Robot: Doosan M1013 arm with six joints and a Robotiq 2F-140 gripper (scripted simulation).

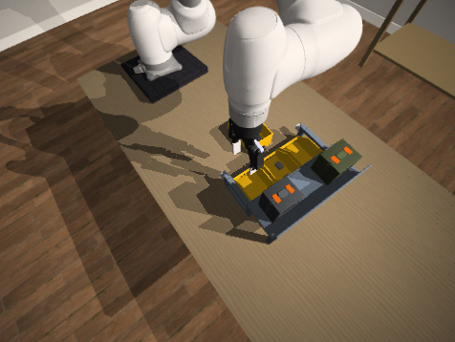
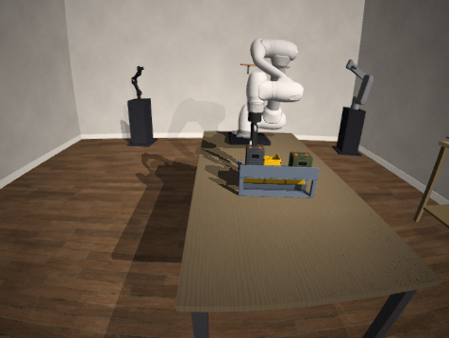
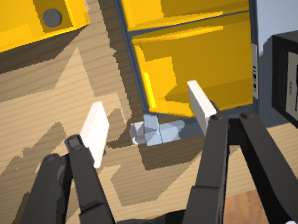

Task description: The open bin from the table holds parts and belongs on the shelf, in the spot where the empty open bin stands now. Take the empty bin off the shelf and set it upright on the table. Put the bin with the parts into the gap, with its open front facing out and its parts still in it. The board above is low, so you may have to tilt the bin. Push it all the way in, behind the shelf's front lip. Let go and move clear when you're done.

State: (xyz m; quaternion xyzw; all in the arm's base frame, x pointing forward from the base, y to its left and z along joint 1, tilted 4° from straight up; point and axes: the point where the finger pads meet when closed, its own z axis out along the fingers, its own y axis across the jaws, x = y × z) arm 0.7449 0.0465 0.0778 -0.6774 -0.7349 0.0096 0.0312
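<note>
Right now the shelf lip is 20 mm behind my hand, 110 mm to the left of it and 140 mm below it. The rest, counted from my hand: dark grey box: 170 mm ahead, 10 mm to the left, 10 mm above; then green box: 160 mm ahead, 240 mm to the left.
</note>
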